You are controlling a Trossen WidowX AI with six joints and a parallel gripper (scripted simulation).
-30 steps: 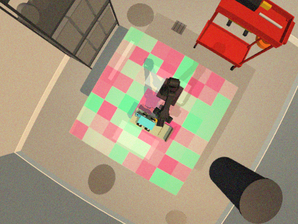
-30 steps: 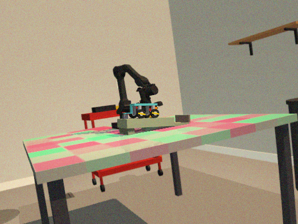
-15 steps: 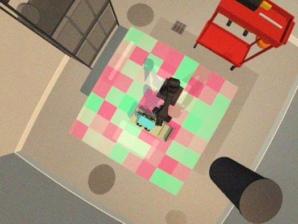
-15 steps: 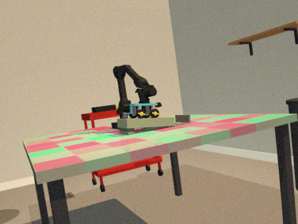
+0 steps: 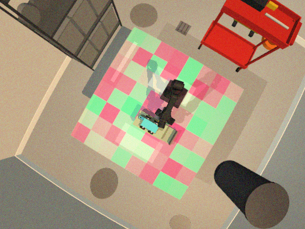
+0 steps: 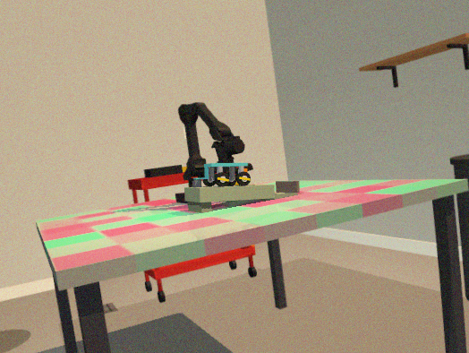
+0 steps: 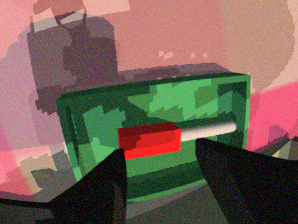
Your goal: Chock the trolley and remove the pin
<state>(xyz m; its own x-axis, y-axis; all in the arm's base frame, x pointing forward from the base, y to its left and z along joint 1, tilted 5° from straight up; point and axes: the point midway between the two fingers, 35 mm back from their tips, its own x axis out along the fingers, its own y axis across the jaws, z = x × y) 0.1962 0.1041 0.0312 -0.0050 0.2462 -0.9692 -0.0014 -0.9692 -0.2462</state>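
The red-headed stop pin is 2 cm to the left of my gripper tip and 2 cm below it. The rest, counted from my gripper tip: olive ramp (14 cm ahead, 8 cm to the right, 2 cm above); then cyan trolley (14 cm ahead, 8 cm to the right, 8 cm above); then yellow chock (7 cm ahead, 6 cm above).
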